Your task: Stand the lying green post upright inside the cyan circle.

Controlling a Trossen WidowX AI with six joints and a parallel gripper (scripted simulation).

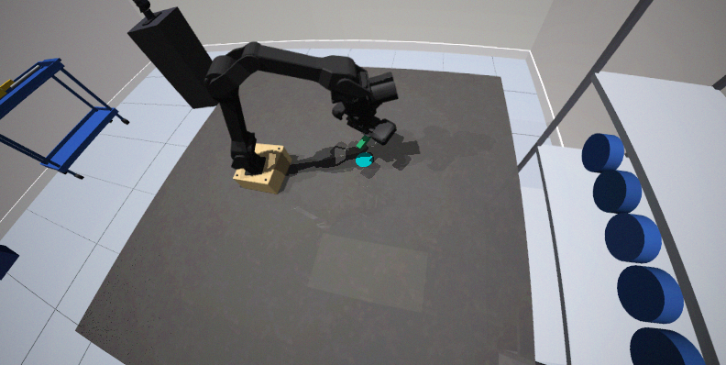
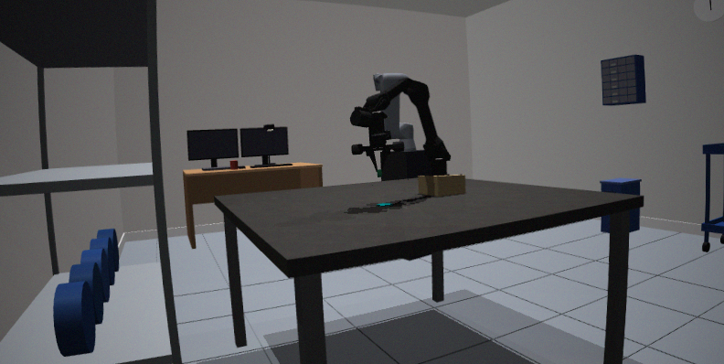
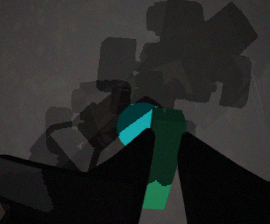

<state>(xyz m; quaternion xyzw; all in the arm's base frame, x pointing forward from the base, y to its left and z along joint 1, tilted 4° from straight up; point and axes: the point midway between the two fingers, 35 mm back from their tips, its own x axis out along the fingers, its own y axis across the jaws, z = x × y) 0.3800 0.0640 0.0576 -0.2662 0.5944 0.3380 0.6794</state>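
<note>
Now: gripper tip 3 cm past the cyan circle, 1 cm to the left of it and 12 cm above it. Round my gripper tip: green post 1 cm behind, 2 cm to the right, 1 cm below.
</note>
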